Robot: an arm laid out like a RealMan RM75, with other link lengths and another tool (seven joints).
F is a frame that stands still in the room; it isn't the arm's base.
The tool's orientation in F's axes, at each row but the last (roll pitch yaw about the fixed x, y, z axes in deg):
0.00 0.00 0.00
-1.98 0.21 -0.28
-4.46 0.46 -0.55
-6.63 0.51 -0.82
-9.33 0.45 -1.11
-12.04 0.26 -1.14
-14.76 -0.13 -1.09
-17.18 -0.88 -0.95
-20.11 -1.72 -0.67
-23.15 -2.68 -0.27
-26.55 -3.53 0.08
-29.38 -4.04 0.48
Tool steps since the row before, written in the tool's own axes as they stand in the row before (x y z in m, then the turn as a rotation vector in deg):
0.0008 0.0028 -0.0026 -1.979 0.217 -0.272
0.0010 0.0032 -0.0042 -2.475 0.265 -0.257
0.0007 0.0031 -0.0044 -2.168 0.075 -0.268
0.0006 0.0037 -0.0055 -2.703 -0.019 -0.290
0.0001 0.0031 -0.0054 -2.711 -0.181 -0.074
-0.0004 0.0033 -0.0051 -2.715 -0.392 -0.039
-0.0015 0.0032 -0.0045 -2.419 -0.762 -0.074
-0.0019 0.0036 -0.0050 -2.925 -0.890 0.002
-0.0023 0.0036 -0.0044 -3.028 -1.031 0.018
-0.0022 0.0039 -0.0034 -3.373 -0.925 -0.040
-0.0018 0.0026 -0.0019 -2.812 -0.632 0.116
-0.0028 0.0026 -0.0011 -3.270 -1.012 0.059
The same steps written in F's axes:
0.0008 0.0028 -0.0026 -1.979 0.217 -0.272
0.0010 0.0030 -0.0043 -2.475 0.268 -0.257
0.0007 0.0027 -0.0046 -2.170 0.075 -0.256
0.0006 0.0030 -0.0059 -2.706 -0.014 -0.262
0.0001 0.0022 -0.0058 -2.714 -0.138 -0.022
-0.0004 0.0022 -0.0057 -2.722 -0.337 0.056
-0.0015 0.0020 -0.0052 -2.433 -0.710 0.117
-0.0018 0.0020 -0.0059 -2.942 -0.801 0.220
-0.0021 0.0019 -0.0054 -3.049 -0.926 0.280
-0.0020 0.0023 -0.0048 -3.389 -0.850 0.169
-0.0016 0.0015 -0.0030 -2.830 -0.517 0.212
-0.0027 0.0017 -0.0024 -3.293 -0.881 0.316

